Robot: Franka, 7 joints.
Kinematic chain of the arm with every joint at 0, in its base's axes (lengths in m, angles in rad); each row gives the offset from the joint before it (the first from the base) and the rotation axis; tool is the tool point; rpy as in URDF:
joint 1: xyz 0 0 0.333 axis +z
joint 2: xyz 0 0 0 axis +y
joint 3: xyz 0 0 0.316 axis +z
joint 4: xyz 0.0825 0 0 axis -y
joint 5: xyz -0.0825 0 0.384 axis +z
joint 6: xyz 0 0 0 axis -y
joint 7: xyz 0.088 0 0 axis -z
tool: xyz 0 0 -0.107 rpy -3.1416 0 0
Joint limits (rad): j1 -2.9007..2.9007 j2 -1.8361..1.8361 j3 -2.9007..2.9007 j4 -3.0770..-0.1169 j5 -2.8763..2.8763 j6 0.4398..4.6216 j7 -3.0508..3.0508
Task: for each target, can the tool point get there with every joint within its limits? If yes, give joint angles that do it. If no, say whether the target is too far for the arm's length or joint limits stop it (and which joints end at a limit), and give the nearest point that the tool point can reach.
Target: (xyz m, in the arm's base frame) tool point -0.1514 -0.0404 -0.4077
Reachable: no: joint limits stop it (at a limit: joint 2) | nearest point -0.1639 -0.0437 -0.3485 | short by 0.061 m
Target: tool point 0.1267 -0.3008 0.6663
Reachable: yes | joints -2.0159 -1.0468 0.6731 -2.3918 2.1108 2.9527 -1.0516
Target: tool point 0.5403 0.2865 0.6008
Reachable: yes | joints 0.4320 0.5026 0.0722 -0.8465 0.0327 0.8858 0.1430
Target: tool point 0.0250 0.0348 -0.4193
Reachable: no: joint limits stop it (at a limit: joint 2) | nearest point 0.0483 0.0672 -0.3215 | short by 0.106 m
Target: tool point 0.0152 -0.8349 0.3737
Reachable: yes | joints 1.2246 -1.3423 -1.8530 -0.8066 0.5614 3.1755 2.0860
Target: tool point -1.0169 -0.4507 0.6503
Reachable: no: too far | nearest point -0.7542 -0.3343 0.5683 | short by 0.299 m
